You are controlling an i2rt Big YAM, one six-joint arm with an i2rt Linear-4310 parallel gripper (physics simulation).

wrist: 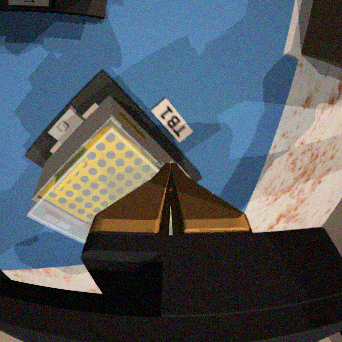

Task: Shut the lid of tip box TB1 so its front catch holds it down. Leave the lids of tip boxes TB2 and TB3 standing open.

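Frame: origin at the arm's base, x back, y right, z up, level; millimetres.
Seen in the pictures: gripper, fingertip midpoint: [170, 170].
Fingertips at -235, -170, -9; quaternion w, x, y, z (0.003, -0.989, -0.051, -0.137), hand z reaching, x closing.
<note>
Offsets run from my fingertips to a thing's middle, as dx, dy, dz. "spot": to the spot under its first point. Level surfaces: height alone.
Tip box TB1 @(-17, -34, -38) [107, 167] sits on the blue mat, left of centre in the wrist view, turned at an angle. It has a dark base, a grey body and a yellow rack with round holes. Its clear lid @(spot: -77, -35, +0) [57, 221] shows as a pale, see-through edge jutting past the lower left of the rack; how far down it stands is hard to tell. A light grey tab @(spot: -71, +10, -59) [65, 125] shows on the upper-left side. My gripper [170, 170] is shut and empty, its tips over the right corner of TB1 and its fingers hiding part of the box. The names TB2 and TB3 do not show.
The TB1 label @(spot: +23, +4, -75) [172, 120] lies on the blue mat @(dz -77) [225, 65] beside the box. Part of a dark box @(spot: -59, +95, -69) [75, 9] shows at the top left. A dark brown block [325, 35] stands at the top right. A speckled pale surface @(dz -80) [295, 175] lies beyond the mat.
</note>
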